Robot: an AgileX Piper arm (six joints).
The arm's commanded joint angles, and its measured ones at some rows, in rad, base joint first. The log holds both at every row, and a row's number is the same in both.
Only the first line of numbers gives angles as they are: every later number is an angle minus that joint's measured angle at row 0.
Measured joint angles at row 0:
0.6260 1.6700 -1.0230 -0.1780 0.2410 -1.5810
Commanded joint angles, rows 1 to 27:
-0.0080 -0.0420 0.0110 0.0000 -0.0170 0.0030
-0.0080 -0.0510 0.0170 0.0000 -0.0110 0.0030
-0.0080 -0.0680 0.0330 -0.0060 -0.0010 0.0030
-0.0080 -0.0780 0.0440 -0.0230 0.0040 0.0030
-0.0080 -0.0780 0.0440 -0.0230 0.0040 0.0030
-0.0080 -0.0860 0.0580 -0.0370 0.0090 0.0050
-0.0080 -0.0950 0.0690 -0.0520 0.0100 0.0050
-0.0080 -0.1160 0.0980 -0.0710 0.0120 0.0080
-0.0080 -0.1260 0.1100 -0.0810 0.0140 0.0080
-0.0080 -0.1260 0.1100 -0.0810 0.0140 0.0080
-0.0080 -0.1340 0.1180 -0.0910 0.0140 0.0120
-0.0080 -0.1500 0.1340 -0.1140 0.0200 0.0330
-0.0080 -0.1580 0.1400 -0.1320 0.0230 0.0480
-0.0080 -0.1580 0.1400 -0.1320 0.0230 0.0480
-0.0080 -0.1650 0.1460 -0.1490 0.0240 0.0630
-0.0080 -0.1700 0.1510 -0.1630 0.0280 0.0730
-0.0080 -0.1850 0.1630 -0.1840 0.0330 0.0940
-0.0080 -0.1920 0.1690 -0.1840 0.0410 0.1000
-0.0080 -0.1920 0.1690 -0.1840 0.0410 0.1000
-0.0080 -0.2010 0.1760 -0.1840 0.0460 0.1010
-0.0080 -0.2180 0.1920 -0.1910 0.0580 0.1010
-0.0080 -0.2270 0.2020 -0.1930 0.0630 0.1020
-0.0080 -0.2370 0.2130 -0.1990 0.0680 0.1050
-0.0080 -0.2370 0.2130 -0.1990 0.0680 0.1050
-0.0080 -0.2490 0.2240 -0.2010 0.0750 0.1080
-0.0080 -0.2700 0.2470 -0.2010 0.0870 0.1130
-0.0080 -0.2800 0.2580 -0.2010 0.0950 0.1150
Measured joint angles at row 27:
-0.0030 -0.2410 0.2350 -0.1910 0.0950 0.0920
